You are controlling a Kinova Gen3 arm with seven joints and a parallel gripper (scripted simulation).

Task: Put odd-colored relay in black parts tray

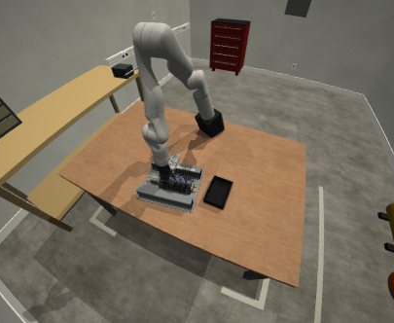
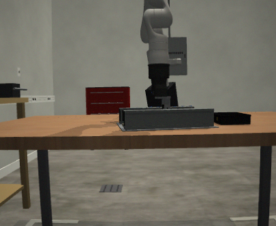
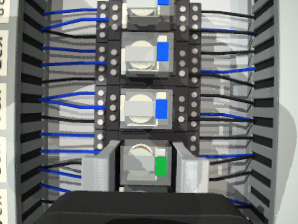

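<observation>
My hand is 10 mm to the left of the grey relay panel and 30 mm above it. From my hand the other things lie so: black parts tray 30 mm behind, 250 mm to the left, 40 mm below.
</observation>
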